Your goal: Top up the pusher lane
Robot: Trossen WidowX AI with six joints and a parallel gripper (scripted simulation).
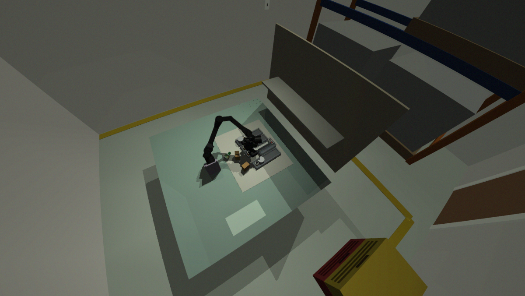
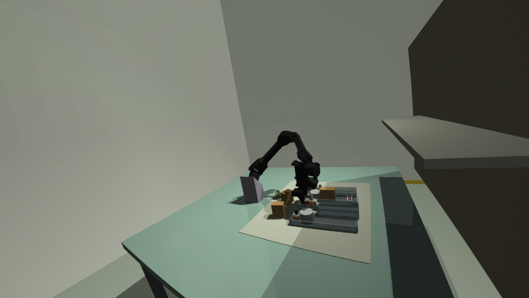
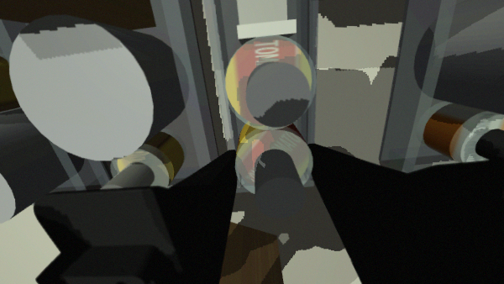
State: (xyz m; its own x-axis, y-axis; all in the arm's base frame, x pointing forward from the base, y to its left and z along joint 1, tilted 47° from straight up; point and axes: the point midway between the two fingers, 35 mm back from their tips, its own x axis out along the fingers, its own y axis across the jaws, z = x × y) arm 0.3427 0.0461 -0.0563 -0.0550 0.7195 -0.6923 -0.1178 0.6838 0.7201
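Now: the brown box 10 cm ahead of my gripper tip, 9 cm to the left of it and 1 cm above it. Round my gripper tip: grey lane rack: 15 cm ahead, 1 cm to the right, 1 cm below.
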